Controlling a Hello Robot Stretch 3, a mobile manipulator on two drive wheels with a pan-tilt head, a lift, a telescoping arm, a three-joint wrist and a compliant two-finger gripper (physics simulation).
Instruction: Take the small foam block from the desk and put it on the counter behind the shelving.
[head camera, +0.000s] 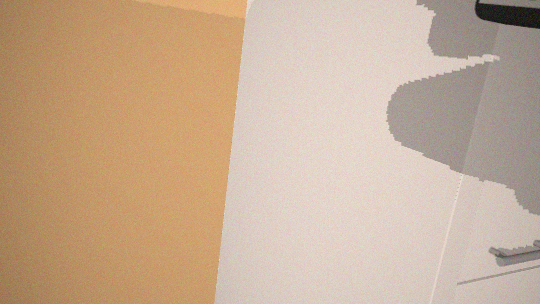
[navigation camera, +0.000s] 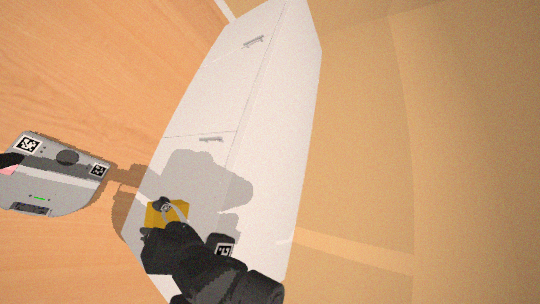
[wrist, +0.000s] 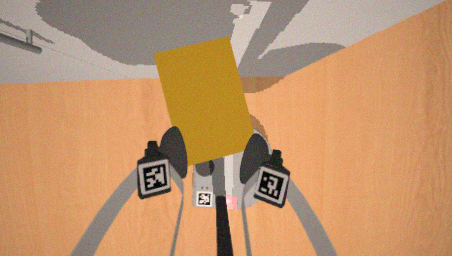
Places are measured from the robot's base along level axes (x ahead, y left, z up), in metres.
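Pixels of known places: gripper, fingertip midpoint: (navigation camera: 153, 216); robot's base at its link origin: (navigation camera: 68, 157).
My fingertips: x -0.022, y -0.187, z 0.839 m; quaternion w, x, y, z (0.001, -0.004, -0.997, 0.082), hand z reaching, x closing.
Note:
Ahead of a thing's pixels: the offset from my fingertips to its top centre. "*": to the spot under its first point. Level surfaces: height alone.
The small foam block, a yellow block @[dx +0.010, dy -0.037, dz +0.018 m] (navigation camera: 156, 216) (wrist: 205, 95), is between the two dark fingertips of my gripper (navigation camera: 153, 219) (wrist: 215, 148). The fingertips press on its near end, and the block is held slightly turned, sticking out past them. A long white counter-like unit (head camera: 310, 150) (navigation camera: 280, 125) (wrist: 385, 22) with handles lies beyond the gripper. In the navigation view the block overlaps the unit's shadowed near part; its height relative to the top is hard to tell. The desk and shelving are not identifiable in these views.
Grey handles @[* dx +0.282, dy -0.108, dz -0.060 m] (head camera: 517, 256) (navigation camera: 211, 139) (wrist: 21, 44) stick out from the unit's front. The wooden floor @[dz -0.839 m] (navigation camera: 100, 75) (wrist: 75, 150) and my base (navigation camera: 60, 185) lie beside it. A tan surface (head camera: 115, 150) (navigation camera: 355, 150) borders its other side. Shadows fall across the unit.

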